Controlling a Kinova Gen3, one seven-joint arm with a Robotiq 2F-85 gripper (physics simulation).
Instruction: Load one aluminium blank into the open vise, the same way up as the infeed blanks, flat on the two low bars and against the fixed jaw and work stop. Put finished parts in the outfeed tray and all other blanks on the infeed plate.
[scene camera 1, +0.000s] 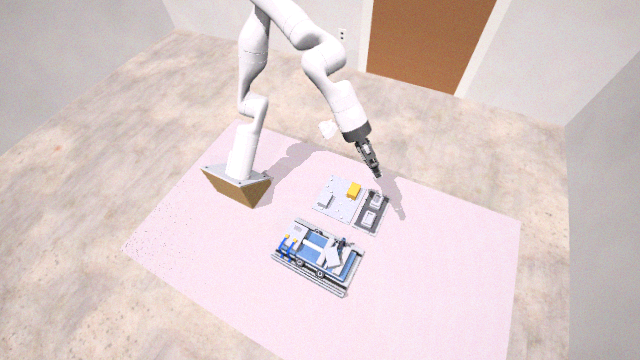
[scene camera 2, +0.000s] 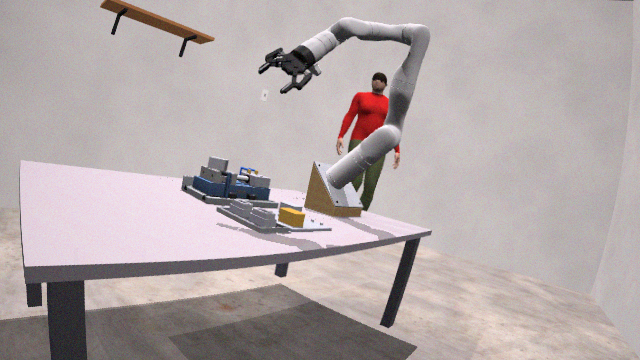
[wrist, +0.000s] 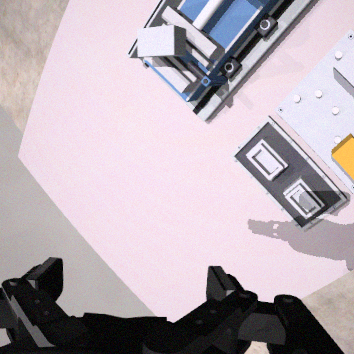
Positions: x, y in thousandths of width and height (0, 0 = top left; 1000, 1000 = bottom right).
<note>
My gripper (scene camera 2: 421, 229) is open, with nothing in its grasp. Also in view: a dark outfeed tray (scene camera 1: 595, 593) and an infeed plate (scene camera 1: 529, 515).
My gripper shows as well in scene camera 1 (scene camera 1: 585, 476) and in the wrist view (wrist: 380, 787). The dark outfeed tray shows as well in the wrist view (wrist: 843, 468). The infeed plate also shows in the wrist view (wrist: 877, 332).
</note>
